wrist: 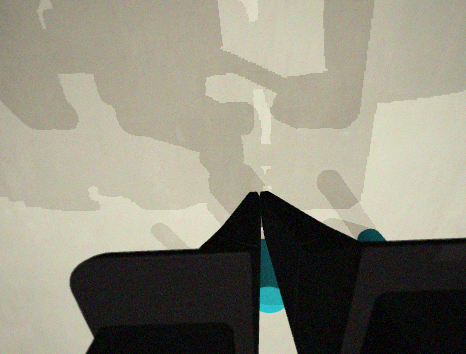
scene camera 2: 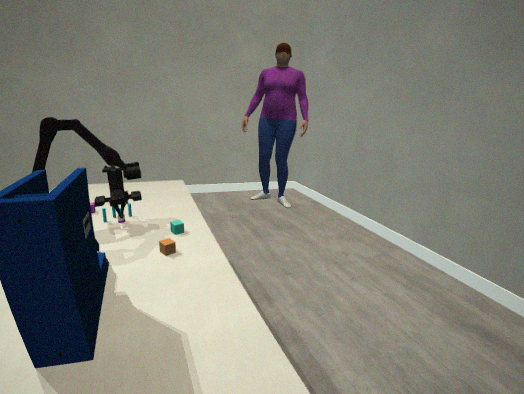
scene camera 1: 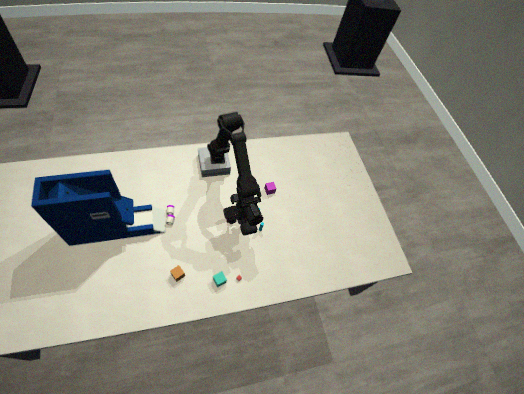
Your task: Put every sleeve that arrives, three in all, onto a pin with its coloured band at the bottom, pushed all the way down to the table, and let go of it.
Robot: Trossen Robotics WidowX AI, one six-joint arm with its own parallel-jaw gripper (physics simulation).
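My gripper (scene camera 2: 121,214) (wrist: 258,200) is shut with nothing between its fingers, pointing down low over the table among the pins. A white sleeve (scene camera 2: 121,218) is upright just under the fingertips in scene camera 2, its purple band at the bottom; the fingers partly cover it, and I cannot tell how it sits on a pin. The sleeve is hidden in the wrist view. Teal pins (scene camera 2: 104,215) (wrist: 270,299) stand around it; one pin (scene camera 1: 261,226) shows beside the gripper in scene camera 1. Two more white sleeves with purple bands, an upper one (scene camera 1: 170,210) and a lower one (scene camera 1: 170,220), are at the chute's end.
The blue dispenser (scene camera 1: 90,225) (scene camera 2: 30,260) stands at the left of the table (scene camera 1: 320,170). A magenta cube (scene camera 1: 270,188) (scene camera 2: 92,207), an orange cube (scene camera 1: 177,273) (scene camera 2: 167,247), a teal cube (scene camera 1: 219,279) (scene camera 2: 177,227) and a small red cube (scene camera 1: 239,278) lie around. A person (scene camera 2: 280,95) stands beyond the table.
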